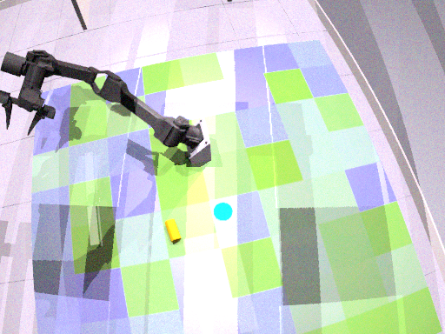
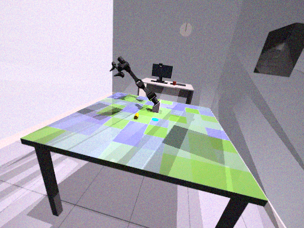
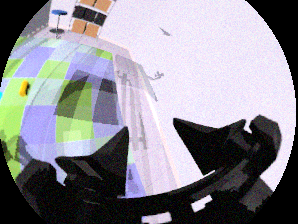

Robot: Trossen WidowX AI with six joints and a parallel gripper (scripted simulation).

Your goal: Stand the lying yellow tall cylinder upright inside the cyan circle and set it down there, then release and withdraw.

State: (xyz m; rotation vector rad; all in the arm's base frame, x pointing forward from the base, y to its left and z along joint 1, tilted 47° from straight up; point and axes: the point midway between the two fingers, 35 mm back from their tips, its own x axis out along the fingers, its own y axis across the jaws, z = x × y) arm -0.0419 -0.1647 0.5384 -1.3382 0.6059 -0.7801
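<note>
Now: the yellow cylinder 30 cm ahead of my gripper tip, 38 cm to the left of it and 30 cm below it. Round my gripper tip: cyan circle: 27 cm ahead, 55 cm to the left, 31 cm below.
</note>
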